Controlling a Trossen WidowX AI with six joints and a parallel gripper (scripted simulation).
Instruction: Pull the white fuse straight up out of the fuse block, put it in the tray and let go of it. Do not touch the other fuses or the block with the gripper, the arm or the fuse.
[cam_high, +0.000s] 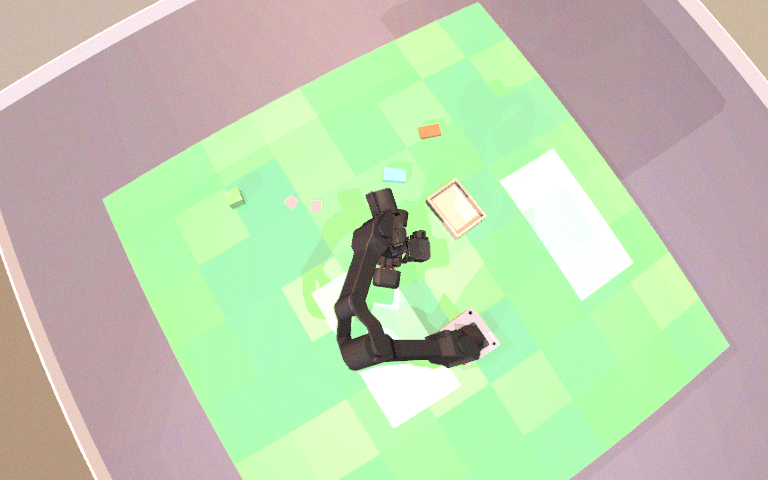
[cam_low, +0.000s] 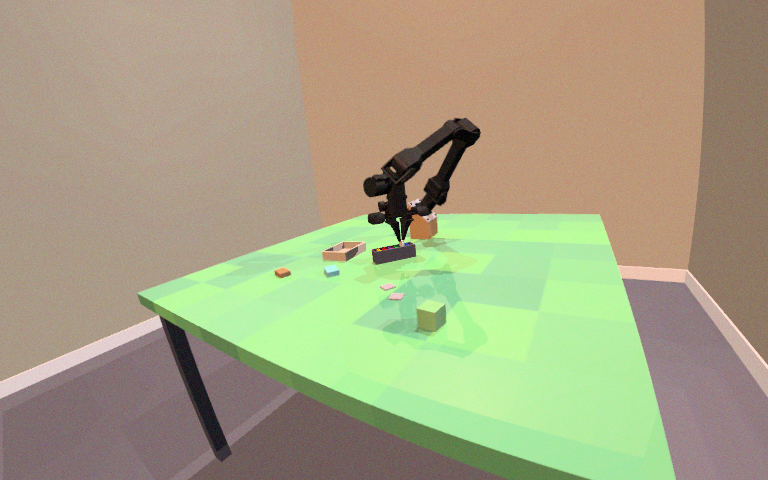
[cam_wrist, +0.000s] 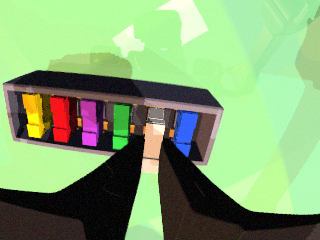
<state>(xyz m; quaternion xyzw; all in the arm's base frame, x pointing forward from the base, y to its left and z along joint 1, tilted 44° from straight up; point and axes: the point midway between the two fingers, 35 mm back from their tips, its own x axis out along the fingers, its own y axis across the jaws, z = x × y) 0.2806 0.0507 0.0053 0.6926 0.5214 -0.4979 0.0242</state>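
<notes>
The tan tray is 10 mm ahead of my gripper tip, 230 mm to the right of it and 50 mm below it. Round my gripper tip: light blue tile: 180 mm ahead, 150 mm to the right, 50 mm below; green cube: 360 mm ahead, 250 mm to the left, 30 mm below; orange tile: 240 mm ahead, 300 mm to the right, 50 mm below.
</notes>
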